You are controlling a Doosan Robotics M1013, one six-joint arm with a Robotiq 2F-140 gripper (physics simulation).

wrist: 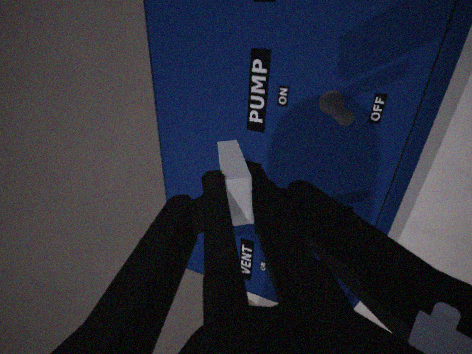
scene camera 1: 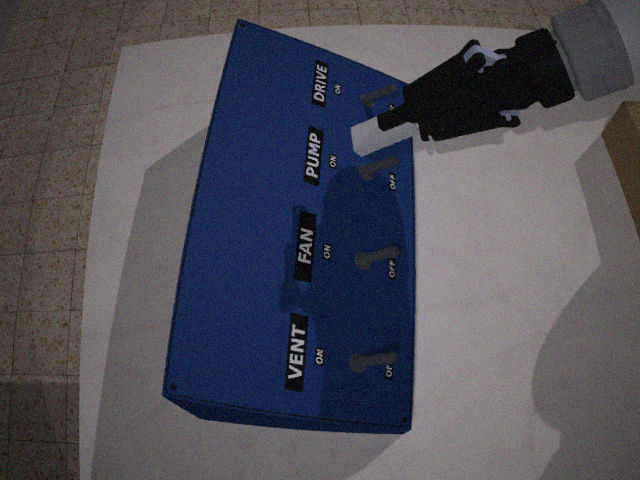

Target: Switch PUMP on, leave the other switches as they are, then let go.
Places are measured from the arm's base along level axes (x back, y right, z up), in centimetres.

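Pixels of known places: gripper, fingertip midpoint: (wrist: 228,158) (scene camera 1: 355,142).
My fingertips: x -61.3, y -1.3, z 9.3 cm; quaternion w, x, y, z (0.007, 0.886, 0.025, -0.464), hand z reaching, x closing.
Behind a point stands the place of what it marks.
The PUMP switch (scene camera 1: 379,167) @(x -57.7, y 1.2, z 0.6 cm) (wrist: 337,107) @(x -57.0, y 2.1, z 1.2 cm) is a grey lever on the blue panel (scene camera 1: 248,155) @(x -73.0, y 0.2, z 5.0 cm) (wrist: 200,60) @(x -71.2, y 5.5, z 4.4 cm), leaning toward its OFF label. The DRIVE (scene camera 1: 379,95) @(x -56.6, y 13.1, z 0.4 cm), FAN (scene camera 1: 378,256) @(x -58.7, y -10.6, z 0.8 cm) and VENT (scene camera 1: 374,360) @(x -59.8, y -22.4, z 1.0 cm) levers also lean toward OFF. My gripper (scene camera 1: 361,141) @(x -61.3, y -1.3, z 9.3 cm) (wrist: 228,158) @(x -61.3, y -1.3, z 9.3 cm) is shut, with no lever between its pale fingertips. In the scene view the tips appear over the panel between the DRIVE and PUMP levers. In the wrist view they appear on the label side of the PUMP lever, apart from it. Their exact height above the panel is unclear.
The panel box stands on a pale table (scene camera 1: 491,217) @(x -39.9, y 0.3, z -10.8 cm), with tiled floor (scene camera 1: 41,206) beyond. A brown block-like object (scene camera 1: 626,149) @(x -14.2, y 10.2, z -5.7 cm) shows at the right edge of the scene view. The arm comes in from the upper right, and shadows cover the lower right of the panel.
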